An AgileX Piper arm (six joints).
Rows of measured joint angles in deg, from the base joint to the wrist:
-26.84, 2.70, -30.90, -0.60, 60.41, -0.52
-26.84, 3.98, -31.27, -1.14, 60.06, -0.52
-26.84, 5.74, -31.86, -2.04, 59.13, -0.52
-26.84, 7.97, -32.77, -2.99, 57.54, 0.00
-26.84, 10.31, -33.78, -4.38, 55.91, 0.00
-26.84, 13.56, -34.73, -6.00, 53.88, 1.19
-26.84, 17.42, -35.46, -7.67, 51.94, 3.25
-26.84, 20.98, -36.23, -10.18, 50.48, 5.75
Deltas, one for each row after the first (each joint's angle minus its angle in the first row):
0.00, 1.28, -0.37, -0.54, -0.35, 0.00
0.00, 3.04, -0.96, -1.44, -1.28, 0.00
0.00, 5.27, -1.87, -2.39, -2.87, 0.52
0.00, 7.61, -2.88, -3.78, -4.50, 0.52
0.00, 10.86, -3.83, -5.40, -6.53, 1.71
0.00, 14.72, -4.56, -7.07, -8.47, 3.77
0.00, 18.28, -5.33, -9.58, -9.93, 6.27

